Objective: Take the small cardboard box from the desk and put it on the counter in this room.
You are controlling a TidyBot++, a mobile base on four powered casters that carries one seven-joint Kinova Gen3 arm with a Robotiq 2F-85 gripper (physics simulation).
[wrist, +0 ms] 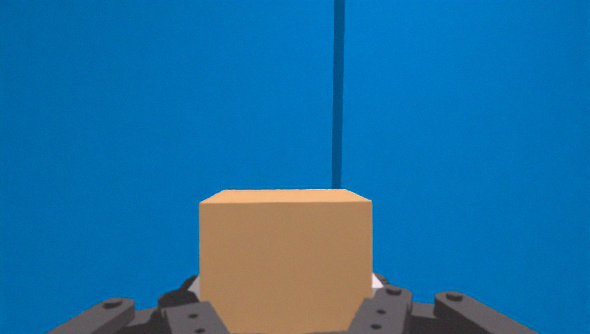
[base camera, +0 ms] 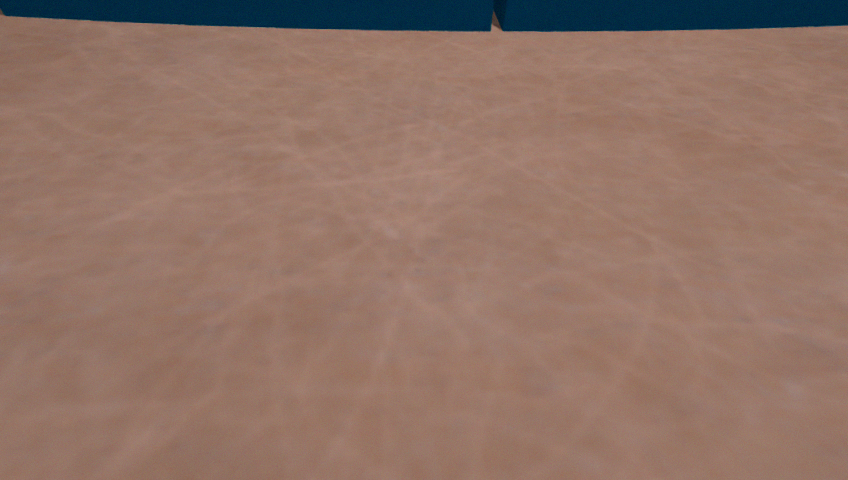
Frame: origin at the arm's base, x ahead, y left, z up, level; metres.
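Where they show: gripper, between the fingertips: (wrist: 285, 284).
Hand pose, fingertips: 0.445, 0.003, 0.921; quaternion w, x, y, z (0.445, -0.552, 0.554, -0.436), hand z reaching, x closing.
After its pixels a point has its place, as x, y, z.
The small cardboard box (wrist: 285, 250) {0.409, 0.003, 0.956} is light brown and sits at the bottom centre of the wrist view. My gripper (wrist: 285, 284) {0.445, 0.003, 0.921} is shut on it, with one finger on each side; the box's lower part is hidden between the fingers. The box and the gripper do not show in the base camera view. The counter and the desk cannot be made out in either view.
A blue panelled surface (wrist: 150, 100) {1.099, 0.310, 0.995} (base camera: 249, 13) {1.096, 0.357, -0.372} fills the background of the wrist view and stands along the top of the base camera view. A dark vertical gap (wrist: 338, 90) divides its panels. The brownish floor (base camera: 416, 249) {0.472, 0.012, -0.397} stretches up to its foot.
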